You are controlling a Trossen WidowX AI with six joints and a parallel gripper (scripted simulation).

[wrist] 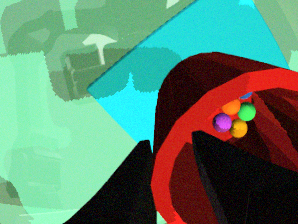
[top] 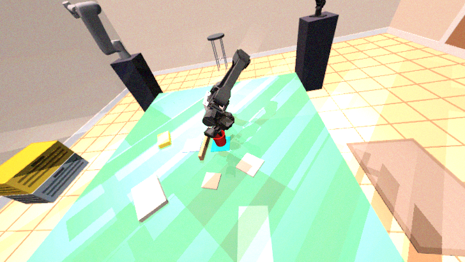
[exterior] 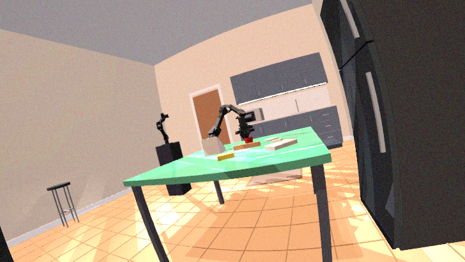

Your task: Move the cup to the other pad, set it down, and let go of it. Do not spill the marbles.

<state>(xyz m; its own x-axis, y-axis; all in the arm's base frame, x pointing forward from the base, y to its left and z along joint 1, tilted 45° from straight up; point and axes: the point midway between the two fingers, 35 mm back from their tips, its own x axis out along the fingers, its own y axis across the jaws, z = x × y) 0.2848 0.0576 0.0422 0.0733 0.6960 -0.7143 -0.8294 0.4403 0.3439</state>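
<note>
Now: gripper tip 20 mm short of the red cup and 20 mm to the left of it. From my gripper tip the other things lie so: cyan pad 30 mm ahead, 20 mm to the right, 50 mm below; pale lilac pad 190 mm to the right, 50 mm below; long wooden bar 10 mm ahead, 110 mm to the right, 40 mm below.
</note>
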